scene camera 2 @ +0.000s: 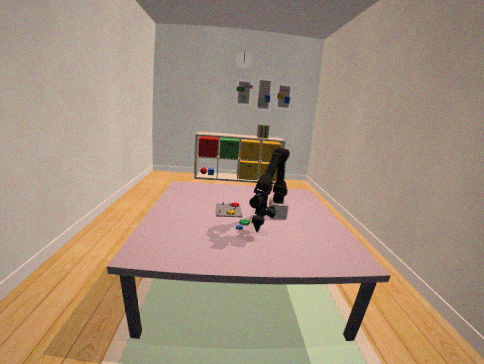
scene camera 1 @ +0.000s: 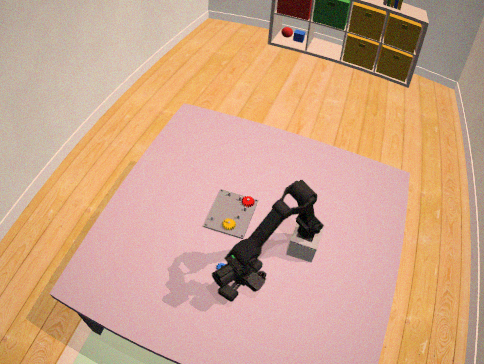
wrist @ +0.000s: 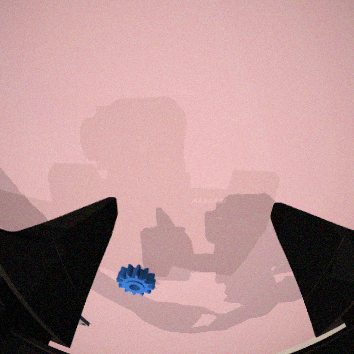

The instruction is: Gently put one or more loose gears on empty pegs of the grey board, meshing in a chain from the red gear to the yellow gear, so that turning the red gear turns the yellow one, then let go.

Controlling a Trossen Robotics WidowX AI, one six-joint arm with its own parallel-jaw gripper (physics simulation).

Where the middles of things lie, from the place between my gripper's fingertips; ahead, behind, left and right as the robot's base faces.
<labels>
The blue gear (wrist: 134, 279) is 10 cm ahead of my hand, 7 cm to the right of it and 4 cm below it. From my hand the other things lie so: grey board (scene camera 1: 224, 207): 18 cm ahead, 33 cm to the right, 4 cm below.
</labels>
